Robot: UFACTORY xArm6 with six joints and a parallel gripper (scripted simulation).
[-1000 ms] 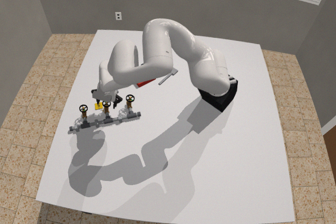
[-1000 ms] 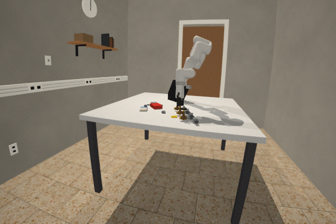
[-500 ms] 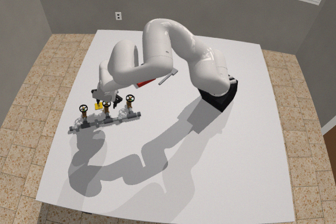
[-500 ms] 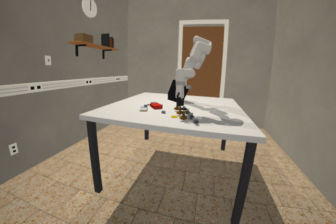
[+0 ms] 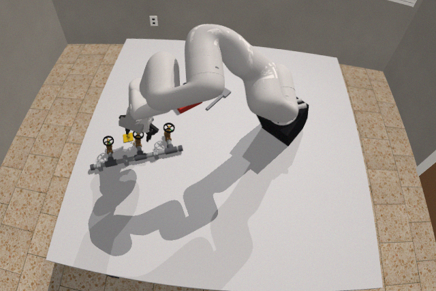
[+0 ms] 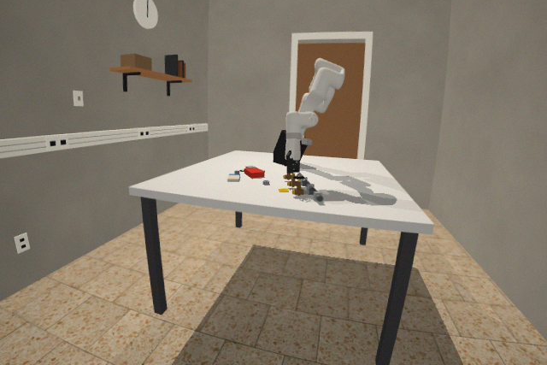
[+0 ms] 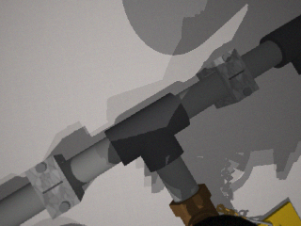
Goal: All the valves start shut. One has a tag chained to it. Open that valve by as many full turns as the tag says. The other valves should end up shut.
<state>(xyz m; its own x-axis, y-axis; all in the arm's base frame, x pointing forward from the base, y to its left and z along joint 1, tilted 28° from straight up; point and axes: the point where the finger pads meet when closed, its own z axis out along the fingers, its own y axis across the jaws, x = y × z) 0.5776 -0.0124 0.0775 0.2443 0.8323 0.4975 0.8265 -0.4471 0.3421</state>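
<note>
Right now the yellow tag is 80 mm below my hand, 60 mm ahead of it and 30 mm to the right of it. From my hand the other things lie so: red box: 230 mm to the right, 200 mm behind, 70 mm below; grey nut: 140 mm to the right, 80 mm below, 30 mm behind; blue block: 320 mm to the right, 80 mm below, 80 mm behind.
</note>
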